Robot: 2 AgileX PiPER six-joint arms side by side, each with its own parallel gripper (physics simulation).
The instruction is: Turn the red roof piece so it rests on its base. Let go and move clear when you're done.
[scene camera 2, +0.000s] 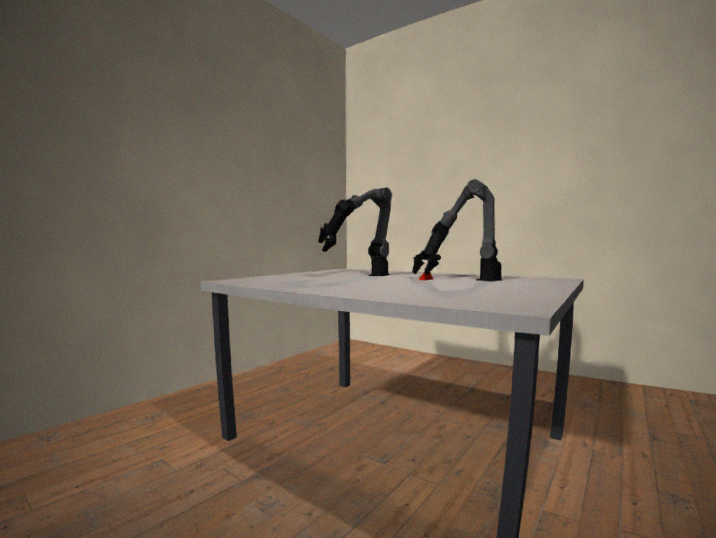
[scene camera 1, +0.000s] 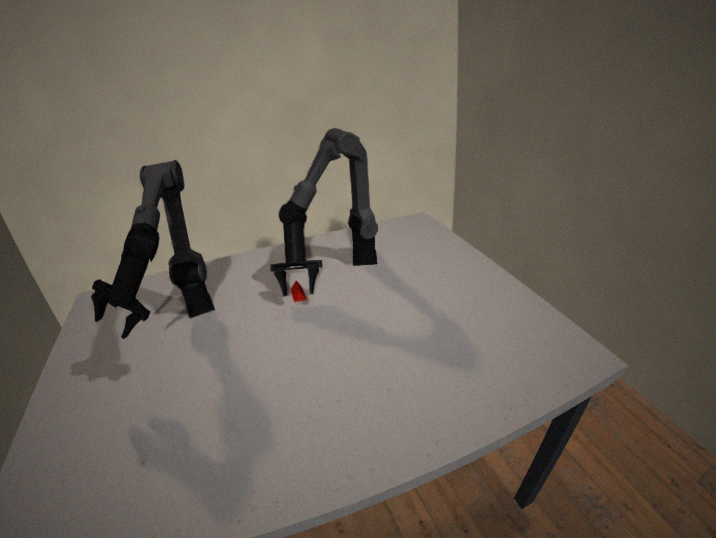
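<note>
The red roof piece sits on the table with its peak pointing up and its wide side down. My left gripper is open low over the table, with one finger on each side of the roof piece and a gap to each in scene camera 1. My right gripper is open and empty, raised above the table at the left of the picture, well away from the roof piece.
The table carries both arm bases. The left arm's base stands behind and to the right of the roof piece. The right arm's base stands to its left. A wall rises behind the table.
</note>
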